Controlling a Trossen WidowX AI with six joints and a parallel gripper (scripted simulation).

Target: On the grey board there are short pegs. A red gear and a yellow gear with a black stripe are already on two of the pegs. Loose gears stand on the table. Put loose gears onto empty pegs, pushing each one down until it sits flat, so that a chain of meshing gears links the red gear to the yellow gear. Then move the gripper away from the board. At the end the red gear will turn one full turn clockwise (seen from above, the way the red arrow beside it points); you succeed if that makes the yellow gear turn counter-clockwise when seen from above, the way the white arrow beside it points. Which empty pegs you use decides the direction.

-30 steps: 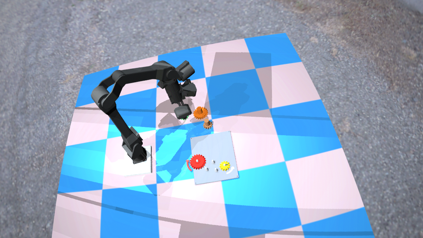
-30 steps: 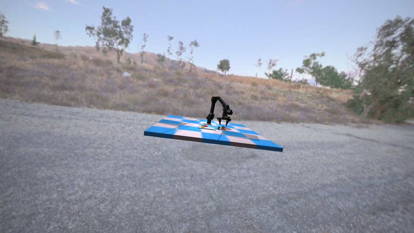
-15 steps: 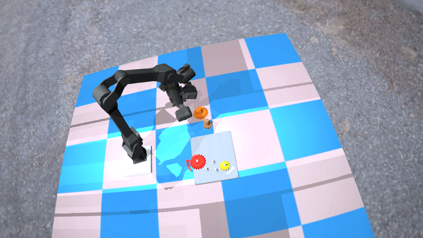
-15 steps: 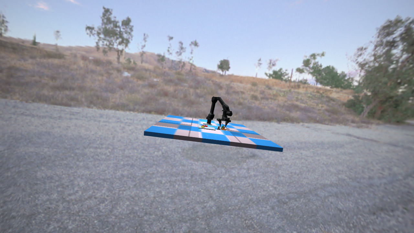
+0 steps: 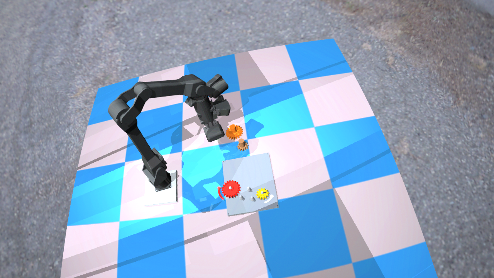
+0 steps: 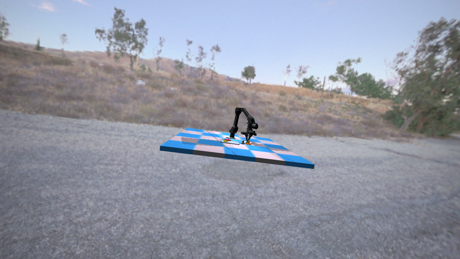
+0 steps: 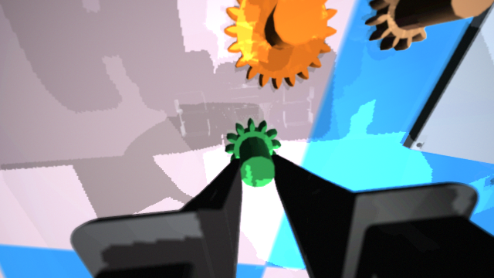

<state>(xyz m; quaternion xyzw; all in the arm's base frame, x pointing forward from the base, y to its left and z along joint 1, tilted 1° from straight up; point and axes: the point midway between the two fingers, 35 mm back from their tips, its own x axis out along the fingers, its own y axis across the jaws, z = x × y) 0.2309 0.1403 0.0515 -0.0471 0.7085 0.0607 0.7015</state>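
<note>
My gripper tip is 240 mm to the left of the red gear, 10 mm short of it and 10 mm above it. From my gripper tip the other things lie so: brown gear 90 mm ahead, 80 mm to the right, 10 mm below; then green gear 10 mm below; then orange gear 80 mm ahead, 10 mm to the right, 10 mm below.
</note>
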